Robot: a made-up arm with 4 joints.
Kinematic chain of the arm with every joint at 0, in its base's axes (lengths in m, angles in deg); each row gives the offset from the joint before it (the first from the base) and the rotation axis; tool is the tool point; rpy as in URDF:
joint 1: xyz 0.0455 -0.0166 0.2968 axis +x
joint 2: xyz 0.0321 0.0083 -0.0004 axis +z
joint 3: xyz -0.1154 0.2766 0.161 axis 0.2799 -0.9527 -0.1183
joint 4: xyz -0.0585 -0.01 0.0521 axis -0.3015 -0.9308 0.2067
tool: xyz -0.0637 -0.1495 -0.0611 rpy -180 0 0
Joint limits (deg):
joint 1: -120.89..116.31
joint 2: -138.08..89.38
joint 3: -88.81..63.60
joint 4: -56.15..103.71
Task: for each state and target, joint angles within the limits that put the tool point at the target. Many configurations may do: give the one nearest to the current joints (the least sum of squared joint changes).
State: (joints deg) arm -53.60 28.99 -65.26 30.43
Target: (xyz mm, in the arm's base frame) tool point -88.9 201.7 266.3
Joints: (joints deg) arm -84.26 20.94 -28.24 48.06
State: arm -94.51 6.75 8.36 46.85
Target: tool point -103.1 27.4 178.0
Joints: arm -109.71 8.52 43.46 38.28
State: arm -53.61 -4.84 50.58 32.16
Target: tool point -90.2 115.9 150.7
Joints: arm -65.41 -14.44 35.74 5.16
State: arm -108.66 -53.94 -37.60 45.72
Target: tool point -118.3 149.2 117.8
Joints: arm -103.30 -5.46 -20.98 11.25
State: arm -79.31 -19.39 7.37 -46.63
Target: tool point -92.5 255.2 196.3
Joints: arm -49.22 -29.14 6.81 -20.45
